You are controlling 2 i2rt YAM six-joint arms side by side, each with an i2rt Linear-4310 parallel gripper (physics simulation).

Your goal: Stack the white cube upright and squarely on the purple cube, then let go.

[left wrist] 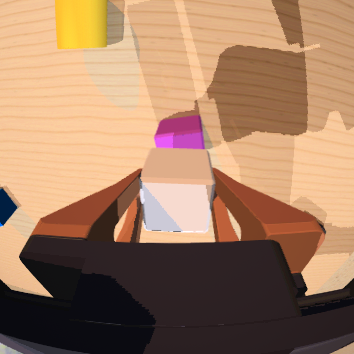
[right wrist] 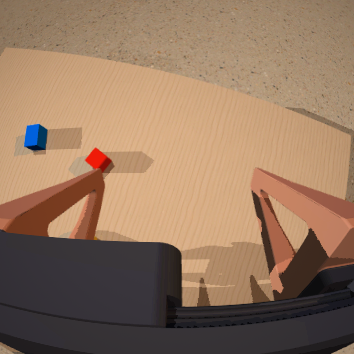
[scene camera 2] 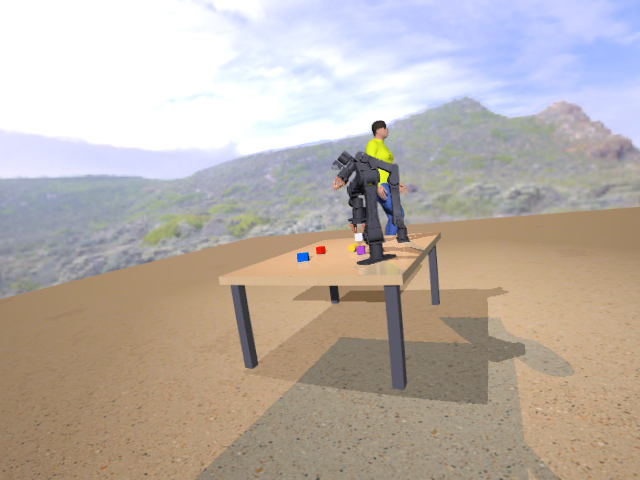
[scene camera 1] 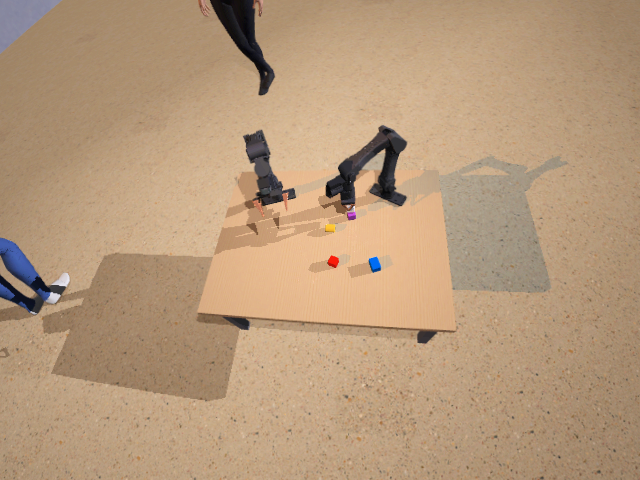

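My left gripper [scene camera 1: 349, 207] [scene camera 2: 357, 230] [left wrist: 176, 176] is shut on the white cube [scene camera 2: 358, 237] [left wrist: 176, 205], which sits between the fingertips and looks upright. The purple cube [scene camera 1: 351, 215] [scene camera 2: 360, 250] [left wrist: 187, 132] rests on the table. In scene camera 2 the white cube hangs above it with a small gap. In the left wrist view the white cube hides part of the purple cube, which looks slightly turned against it. My right gripper [scene camera 1: 273, 210] [scene camera 2: 339, 182] [right wrist: 177, 176] is wide open and empty, raised above the table.
A yellow cylinder [scene camera 1: 330, 227] [scene camera 2: 352, 248] [left wrist: 81, 25] stands near the purple cube. A red block [scene camera 1: 333, 261] [scene camera 2: 320, 250] [right wrist: 98, 160] and a blue block [scene camera 1: 374, 264] [scene camera 2: 302, 256] [right wrist: 35, 137] lie farther from the arms on the table [scene camera 1: 289, 289].
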